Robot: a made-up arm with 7 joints.
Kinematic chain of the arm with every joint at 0, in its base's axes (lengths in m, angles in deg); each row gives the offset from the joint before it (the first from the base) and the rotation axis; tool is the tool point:
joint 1: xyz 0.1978 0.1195 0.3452 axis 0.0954 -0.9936 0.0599
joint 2: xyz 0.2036 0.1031 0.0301 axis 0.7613 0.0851 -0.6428
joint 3: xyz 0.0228 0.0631 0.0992 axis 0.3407 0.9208 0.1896
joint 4: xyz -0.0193 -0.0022 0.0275 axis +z
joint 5: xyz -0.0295 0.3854 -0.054 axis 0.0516 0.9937 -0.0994
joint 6: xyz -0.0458 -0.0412 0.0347 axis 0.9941 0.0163 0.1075
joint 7: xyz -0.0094 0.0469 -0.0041 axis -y
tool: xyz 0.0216 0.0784 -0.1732
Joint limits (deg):
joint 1: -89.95..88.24
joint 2: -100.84..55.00
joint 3: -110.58..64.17
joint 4: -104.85..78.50
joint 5: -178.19..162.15
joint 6: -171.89..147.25
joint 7: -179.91..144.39
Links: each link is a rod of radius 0.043 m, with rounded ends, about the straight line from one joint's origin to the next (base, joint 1, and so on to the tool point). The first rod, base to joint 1, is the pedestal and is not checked.
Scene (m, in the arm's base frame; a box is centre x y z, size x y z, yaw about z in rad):
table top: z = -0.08
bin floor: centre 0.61 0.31 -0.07 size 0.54 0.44 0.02 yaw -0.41
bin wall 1: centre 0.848 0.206 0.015 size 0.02 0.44 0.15 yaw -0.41
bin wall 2: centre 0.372 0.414 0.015 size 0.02 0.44 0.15 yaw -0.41
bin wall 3: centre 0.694 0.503 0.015 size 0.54 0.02 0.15 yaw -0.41
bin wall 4: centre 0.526 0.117 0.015 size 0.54 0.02 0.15 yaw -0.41
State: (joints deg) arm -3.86 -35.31 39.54 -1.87 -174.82 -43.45 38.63
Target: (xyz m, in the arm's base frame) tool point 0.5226 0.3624 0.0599
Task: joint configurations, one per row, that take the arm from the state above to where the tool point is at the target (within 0.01 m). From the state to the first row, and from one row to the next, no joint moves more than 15 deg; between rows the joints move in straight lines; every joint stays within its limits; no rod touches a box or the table.
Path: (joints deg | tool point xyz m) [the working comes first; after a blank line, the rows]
Joints at the target: 35.83 -100.84 64.17 -64.85 -175.90 -30.09 49.68
Straight joint move there: touches bin wall 2.

1: 9.08 -38.84 36.87 -15.12 -175.49 -35.33 34.85 | 0.2324 0.7294 0.4308
2: 22.02 -42.38 34.21 -28.37 -176.17 -27.21 31.07 | 0.2955 0.7505 0.3831
3: 34.96 -45.91 31.54 -41.62 -176.84 -19.09 27.29 | 0.3876 0.7515 0.3965
4: 47.90 -49.45 28.88 -54.87 -177.52 -10.97 23.51 | 0.4688 0.7315 0.4821
5: 60.84 -52.98 26.21 -68.12 -178.19 -2.85 19.73 | 0.4965 0.6897 0.6268
6: 54.59 -64.95 35.70 -67.31 -177.62 -9.66 27.22 | 0.5551 0.6553 0.4528
7: 48.34 -76.91 45.19 -66.49 -177.05 -16.47 34.70 | 0.5749 0.5827 0.2914
8: 42.08 -88.88 54.68 -65.67 -176.47 -23.28 42.19 | 0.5610 0.4814 0.1572
9: 35.83 -100.84 64.17 -64.85 -175.90 -30.09 49.68 | 0.5226 0.3624 0.0599

